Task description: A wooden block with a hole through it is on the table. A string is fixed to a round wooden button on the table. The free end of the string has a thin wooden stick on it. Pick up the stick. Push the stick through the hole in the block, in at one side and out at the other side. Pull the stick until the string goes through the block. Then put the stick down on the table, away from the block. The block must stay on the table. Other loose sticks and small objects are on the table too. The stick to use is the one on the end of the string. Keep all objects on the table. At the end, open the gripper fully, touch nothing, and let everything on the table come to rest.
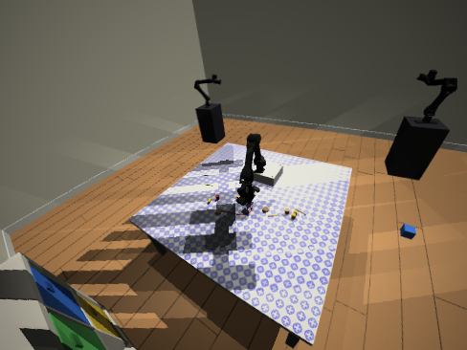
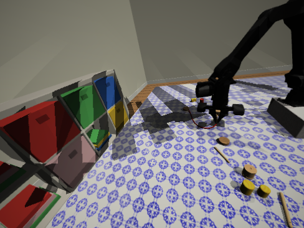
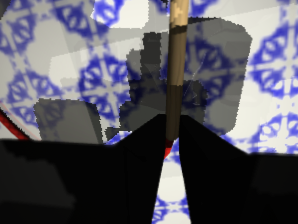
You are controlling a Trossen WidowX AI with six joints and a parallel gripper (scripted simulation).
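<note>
Now: gripper tip 30 mm past the wooden block and 90 mm to the left of it. From my gripper tip the other things lie so: red cylinder: 30 mm ahead, 250 mm to the right; then round wooden button: 140 mm ahead, 170 mm to the right, 10 mm below; then yellow cube: 80 mm ahead, 290 mm to the right.
</note>
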